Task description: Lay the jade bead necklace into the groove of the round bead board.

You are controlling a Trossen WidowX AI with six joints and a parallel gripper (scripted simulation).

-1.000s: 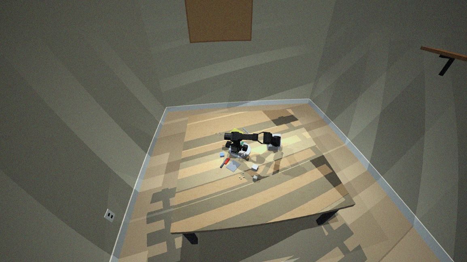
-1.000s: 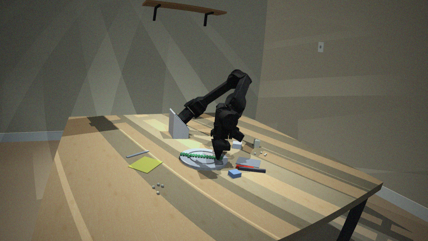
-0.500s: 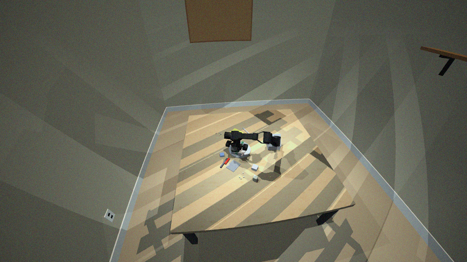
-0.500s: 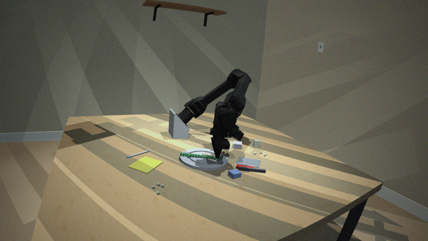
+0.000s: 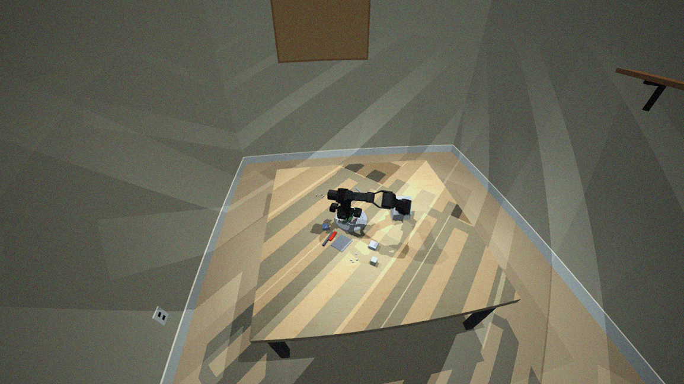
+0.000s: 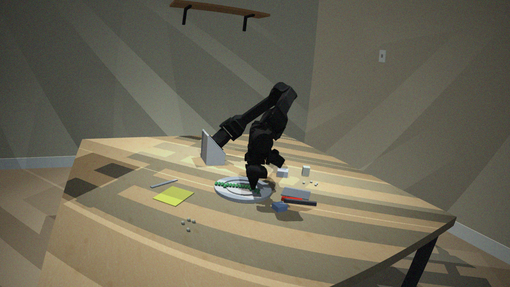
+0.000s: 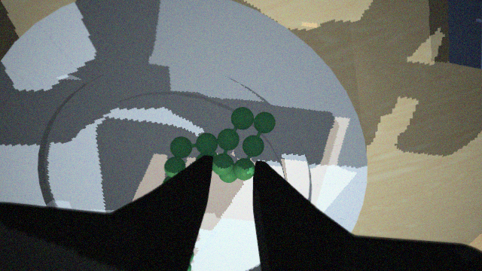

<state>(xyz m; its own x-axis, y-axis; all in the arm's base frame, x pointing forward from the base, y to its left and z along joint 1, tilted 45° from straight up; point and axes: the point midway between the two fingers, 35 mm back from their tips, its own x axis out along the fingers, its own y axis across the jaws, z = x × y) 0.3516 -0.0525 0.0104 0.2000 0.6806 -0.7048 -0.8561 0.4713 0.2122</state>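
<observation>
Now: gripper tip 40 mm past the round grey bead board, 10 mm to the left of it and 10 mm above it. The rest, counted from my gripper tip: grey plate (150 mm to the left, 60 mm ahead, 20 mm below); then blue block (130 mm ahead, 20 mm to the left, 10 mm below); then red and black pen (110 mm ahead, 100 mm to the left, 20 mm below).
</observation>
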